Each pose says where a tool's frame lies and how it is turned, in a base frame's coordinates. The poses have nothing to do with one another.
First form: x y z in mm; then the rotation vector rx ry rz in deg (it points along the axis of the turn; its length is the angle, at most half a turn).
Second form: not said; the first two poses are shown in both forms.
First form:
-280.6 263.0 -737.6 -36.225 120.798 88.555
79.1 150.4 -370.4 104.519 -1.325 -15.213
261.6 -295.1 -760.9 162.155 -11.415 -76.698
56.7 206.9 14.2 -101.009 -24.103 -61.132
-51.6 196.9 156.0 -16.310 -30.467 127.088
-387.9 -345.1 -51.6 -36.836 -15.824 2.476
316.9 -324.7 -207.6 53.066 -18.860 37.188
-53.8 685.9 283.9 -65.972 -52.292 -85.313
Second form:
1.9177 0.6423 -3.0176 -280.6 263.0 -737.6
1.8200 0.1696 -0.1574 79.1 150.4 -370.4
3.0502 0.8783 -0.1835 261.6 -295.1 -760.9
-1.7779 -0.9500 -0.3225 56.7 206.9 14.2
-0.4829 0.0263 2.2652 -51.6 196.9 156.0
-0.6628 -0.2432 0.1291 -387.9 -345.1 -51.6
0.8362 -0.5534 0.4544 316.9 -324.7 -207.6
-0.0468 -1.3064 -1.7399 -53.8 685.9 283.9

